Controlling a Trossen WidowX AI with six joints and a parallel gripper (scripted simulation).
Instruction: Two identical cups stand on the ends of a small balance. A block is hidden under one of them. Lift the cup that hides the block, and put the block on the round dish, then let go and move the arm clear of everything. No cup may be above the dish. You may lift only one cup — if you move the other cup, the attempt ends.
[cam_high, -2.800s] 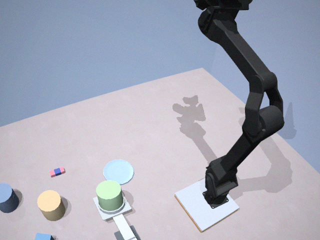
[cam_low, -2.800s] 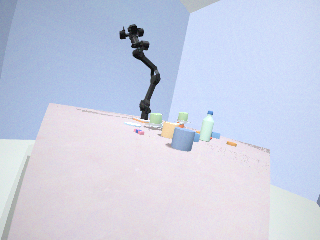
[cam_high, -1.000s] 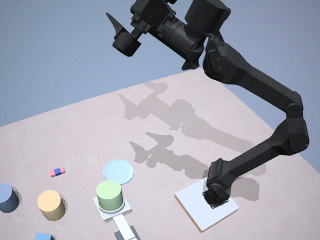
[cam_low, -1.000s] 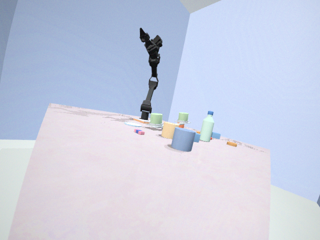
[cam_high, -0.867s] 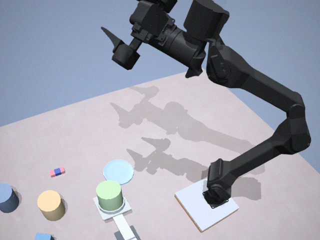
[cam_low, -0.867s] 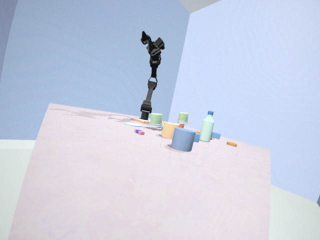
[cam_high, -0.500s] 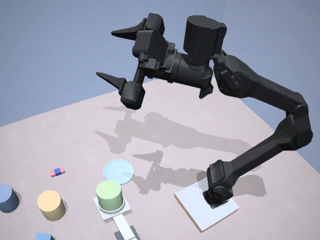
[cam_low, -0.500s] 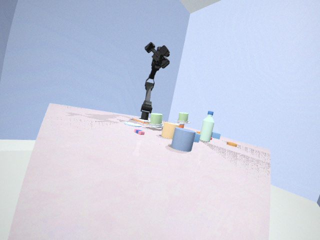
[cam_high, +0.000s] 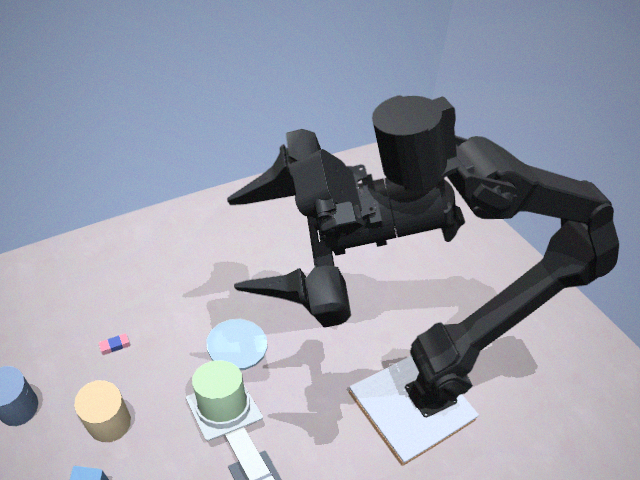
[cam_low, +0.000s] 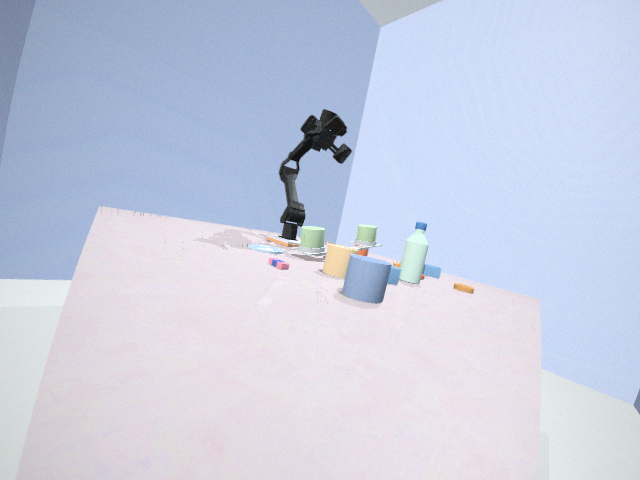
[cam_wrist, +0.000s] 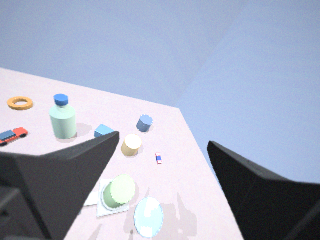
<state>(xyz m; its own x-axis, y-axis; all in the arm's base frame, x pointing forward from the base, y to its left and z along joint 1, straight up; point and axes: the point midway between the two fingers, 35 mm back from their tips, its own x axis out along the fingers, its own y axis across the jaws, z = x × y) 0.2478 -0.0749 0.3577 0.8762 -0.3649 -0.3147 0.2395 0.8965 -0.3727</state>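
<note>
My gripper tip is 3 cm short of the pale lavender block, 2 cm to the left of it and 32 cm above it. Also, from my gripper tip: round light-blue dish (4 cm behind, 13 cm to the right, 36 cm below); then bottle (25 cm ahead, 18 cm to the left, 25 cm below); then tan cylinder (21 cm ahead, 8 cm to the right, 33 cm below).
</note>
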